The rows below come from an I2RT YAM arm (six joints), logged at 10 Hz.
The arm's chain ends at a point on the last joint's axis. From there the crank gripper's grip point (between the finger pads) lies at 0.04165 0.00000 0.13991 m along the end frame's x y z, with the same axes.
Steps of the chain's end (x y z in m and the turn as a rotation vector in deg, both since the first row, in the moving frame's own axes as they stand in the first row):
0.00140 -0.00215 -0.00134 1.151 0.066 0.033
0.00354 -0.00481 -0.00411 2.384 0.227 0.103
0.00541 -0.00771 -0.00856 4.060 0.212 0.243
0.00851 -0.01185 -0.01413 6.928 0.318 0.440
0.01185 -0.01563 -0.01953 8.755 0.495 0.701
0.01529 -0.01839 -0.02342 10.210 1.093 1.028
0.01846 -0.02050 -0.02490 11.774 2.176 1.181
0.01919 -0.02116 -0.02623 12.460 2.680 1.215
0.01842 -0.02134 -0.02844 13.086 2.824 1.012
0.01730 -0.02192 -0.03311 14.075 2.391 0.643
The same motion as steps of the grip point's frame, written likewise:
0.00156 -0.00494 -0.00142 1.151 0.066 0.033
0.00410 -0.01055 -0.00440 2.384 0.227 0.103
0.00595 -0.01743 -0.00906 4.060 0.212 0.243
0.00935 -0.02839 -0.01536 6.928 0.318 0.440
0.01318 -0.03638 -0.02148 8.755 0.495 0.701
0.01815 -0.04235 -0.02638 10.210 1.093 1.028
0.02399 -0.04797 -0.02943 11.774 2.176 1.181
0.02595 -0.05018 -0.03151 12.460 2.680 1.215
0.02548 -0.05198 -0.03419 13.086 2.824 1.012
0.02323 -0.05523 -0.03909 14.075 2.391 0.643

